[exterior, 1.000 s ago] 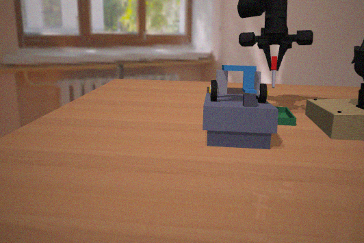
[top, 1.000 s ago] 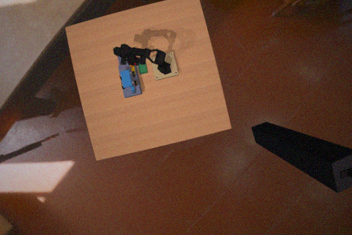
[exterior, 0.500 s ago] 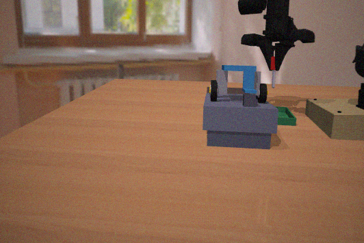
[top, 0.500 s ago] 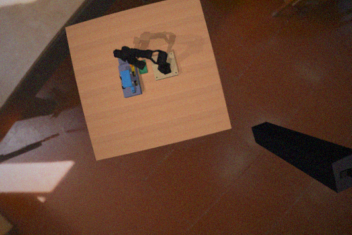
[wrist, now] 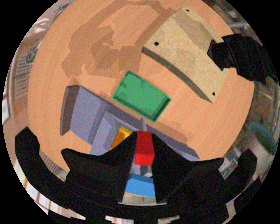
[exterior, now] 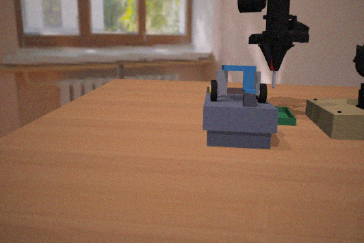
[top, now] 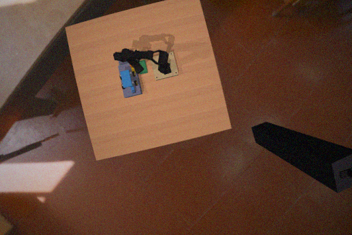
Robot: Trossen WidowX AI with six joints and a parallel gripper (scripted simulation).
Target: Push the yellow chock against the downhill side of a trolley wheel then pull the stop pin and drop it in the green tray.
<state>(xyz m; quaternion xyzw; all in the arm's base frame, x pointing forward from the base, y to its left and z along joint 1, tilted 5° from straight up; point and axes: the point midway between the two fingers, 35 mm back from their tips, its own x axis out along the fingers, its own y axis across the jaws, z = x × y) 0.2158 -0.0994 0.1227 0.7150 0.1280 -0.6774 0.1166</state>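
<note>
Now: gripper tip 50 mm short of the yellow chock, 50 mm above it and 10 mm to the right of it. The rest, counted from my gripper tip: trolley: 110 mm ahead, 90 mm to the left, 20 mm below; red-headed stop pin: right at my gripper tip.
</note>
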